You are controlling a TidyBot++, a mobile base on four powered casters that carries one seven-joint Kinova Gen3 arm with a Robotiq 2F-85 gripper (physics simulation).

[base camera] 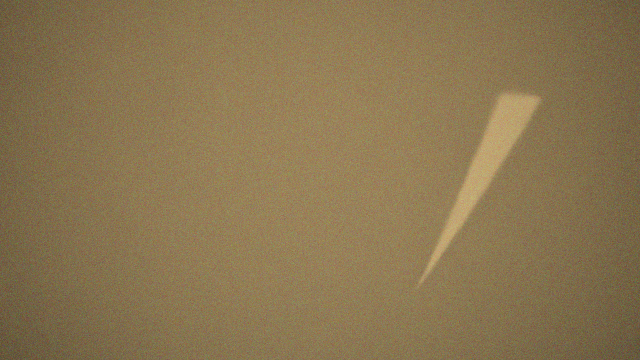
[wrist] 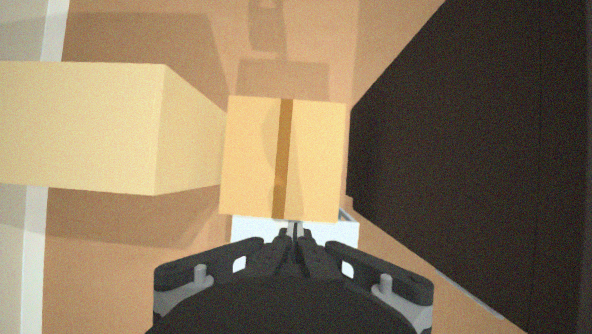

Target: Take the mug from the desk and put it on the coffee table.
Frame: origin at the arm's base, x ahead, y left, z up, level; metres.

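Where they show: gripper, fingertip midpoint: (wrist: pixel 295 233).
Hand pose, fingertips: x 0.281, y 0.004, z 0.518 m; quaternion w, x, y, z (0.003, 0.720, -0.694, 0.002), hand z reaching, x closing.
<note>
After its pixels a point has its place.
My gripper (wrist: pixel 295 233) {y 0.004, x 0.281, z 0.518 m} is shut with nothing between its fingertips. It points down at the bottom middle of the wrist view, over the near edge of a tan box with a brown stripe. The dark desk (wrist: pixel 465 150) {y -0.291, x 0.399, z 0.373 m} stands to the right of the gripper, with its side close to the box. The mug does not show in either view. I cannot make out the coffee table in either view.
The tan box (wrist: pixel 252 160) {y 0.183, x 0.364, z 0.010 m} sits on the white base (wrist: pixel 255 227) {y 0.156, x 0.101, z -0.014 m}. A pale yellow block-shaped piece of furniture (wrist: pixel 80 127) {y 0.633, x 0.413, z 0.214 m} stands close on the left. A white baseboard (wrist: pixel 35 250) {y 1.634, x -0.302, z -0.354 m} runs along the wall at the far left. A plain tan surface (base camera: pixel 250 175) {y 0.008, x 0.151, z -0.079 m} with a bright wedge of light fills the base camera view.
</note>
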